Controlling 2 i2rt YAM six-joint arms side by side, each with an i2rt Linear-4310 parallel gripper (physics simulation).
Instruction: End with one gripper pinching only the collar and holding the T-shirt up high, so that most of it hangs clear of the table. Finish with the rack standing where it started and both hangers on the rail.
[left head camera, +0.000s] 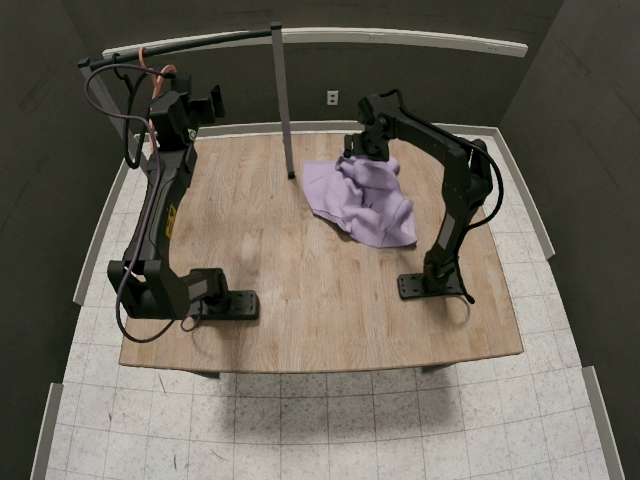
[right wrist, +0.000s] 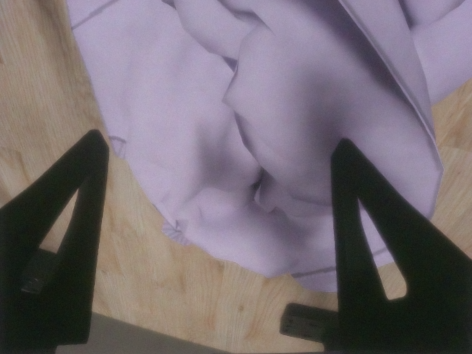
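Observation:
The lilac T-shirt (left head camera: 330, 188) (right wrist: 165, 100) lies crumpled on the table, right of the rack; its collar cannot be told for certain among the folds. My right gripper (left head camera: 357, 150) (right wrist: 221, 142) is open above the shirt's far part, its fingers apart with loose cloth below them. My left gripper (left head camera: 210, 105) is open and raised in front of the rack, away from the shirt. The rack (left head camera: 282, 98) stands at the back left. A salmon hanger (left head camera: 142, 56) and a black hanger (left head camera: 117, 63) have their hooks at the rail; my left arm partly hides both.
The wooden table (left head camera: 320, 320) carries both arm bases, the left base (left head camera: 242, 304) and the right base (left head camera: 410, 286), near its front. The rack's right post foot (left head camera: 291, 174) stands close to the shirt's left edge. Dark walls with a pale rail (left head camera: 403, 40) are behind.

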